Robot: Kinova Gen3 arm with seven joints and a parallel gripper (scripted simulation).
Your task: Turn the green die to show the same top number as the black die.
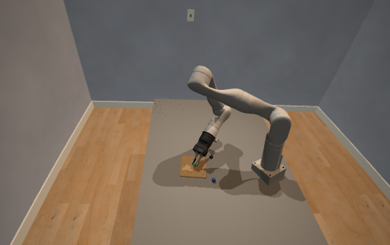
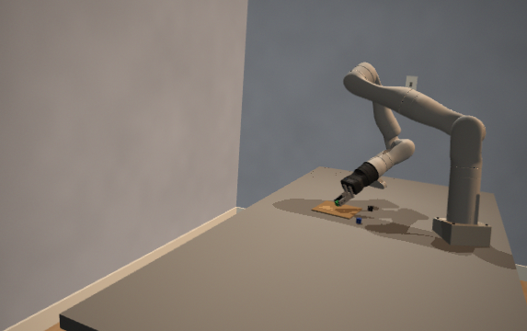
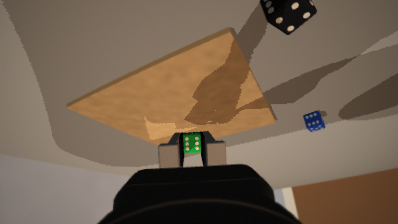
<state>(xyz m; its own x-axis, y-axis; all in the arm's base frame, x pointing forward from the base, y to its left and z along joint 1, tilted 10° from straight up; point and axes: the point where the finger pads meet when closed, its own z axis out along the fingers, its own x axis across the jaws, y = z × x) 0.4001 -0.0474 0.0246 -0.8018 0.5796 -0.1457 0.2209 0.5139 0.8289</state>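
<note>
Now: the tan mat 3 cm below my hand and 1 cm ahead of it. Round my hand: green die: 1 cm to the left, 1 cm below, 1 cm ahead; blue die: 10 cm to the left, 9 cm behind, 3 cm below; black die: 10 cm behind, 6 cm to the right, 3 cm below.
</note>
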